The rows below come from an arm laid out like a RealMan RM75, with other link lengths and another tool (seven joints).
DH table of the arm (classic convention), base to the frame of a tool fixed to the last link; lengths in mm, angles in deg. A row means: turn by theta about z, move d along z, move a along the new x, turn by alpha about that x. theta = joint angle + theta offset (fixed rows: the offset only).
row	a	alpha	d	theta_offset
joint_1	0	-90	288.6	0
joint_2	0	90	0	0
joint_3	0	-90	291.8	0
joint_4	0	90	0	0
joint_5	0	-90	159.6	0
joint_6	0	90	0	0
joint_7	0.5	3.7	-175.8	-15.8
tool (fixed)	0	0	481.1	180
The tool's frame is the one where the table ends.
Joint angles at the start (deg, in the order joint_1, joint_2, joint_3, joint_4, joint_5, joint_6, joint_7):
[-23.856 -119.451 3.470 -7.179 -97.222 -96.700 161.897]
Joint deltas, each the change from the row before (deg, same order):
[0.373 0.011 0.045 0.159 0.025 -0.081 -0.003]
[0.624 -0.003 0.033 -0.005 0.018 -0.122 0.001]
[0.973 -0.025 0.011 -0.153 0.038 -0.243 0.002]
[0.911 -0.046 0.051 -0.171 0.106 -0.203 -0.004]
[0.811 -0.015 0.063 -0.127 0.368 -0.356 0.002]
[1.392 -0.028 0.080 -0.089 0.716 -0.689 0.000]
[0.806 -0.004 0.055 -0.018 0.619 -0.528 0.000]
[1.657 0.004 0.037 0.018 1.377 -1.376 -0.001]
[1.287 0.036 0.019 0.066 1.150 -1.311 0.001]
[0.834 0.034 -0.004 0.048 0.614 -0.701 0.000]
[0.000 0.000 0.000 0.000 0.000 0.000 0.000]
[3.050 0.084 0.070 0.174 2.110 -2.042 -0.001]
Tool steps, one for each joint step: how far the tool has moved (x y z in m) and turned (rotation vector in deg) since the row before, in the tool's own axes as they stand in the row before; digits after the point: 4 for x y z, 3 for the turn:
[-0.0002 0.0017 -0.0024 -0.221 0.083 0.207]
[0.0002 0.0027 -0.0042 -0.476 0.139 0.070]
[0.0004 0.0038 -0.0067 -0.762 0.166 -0.053]
[0.0010 0.0030 -0.0063 -0.648 0.242 -0.112]
[0.0008 0.0011 -0.0055 -0.234 0.229 -0.083]
[0.0008 0.0014 -0.0093 -0.291 0.341 -0.043]
[0.0004 -0.0005 -0.0053 0.084 0.207 -0.019]
[-0.0006 -0.0021 -0.0108 0.372 0.190 -0.025]
[-0.0016 -0.0026 -0.0083 0.493 -0.013 0.011]
[-0.0009 -0.0007 -0.0054 0.119 0.033 0.040]
[0.0000 0.0000 0.0000 0.000 0.000 0.000]
[-0.0011 -0.0016 -0.0199 0.081 0.541 0.075]

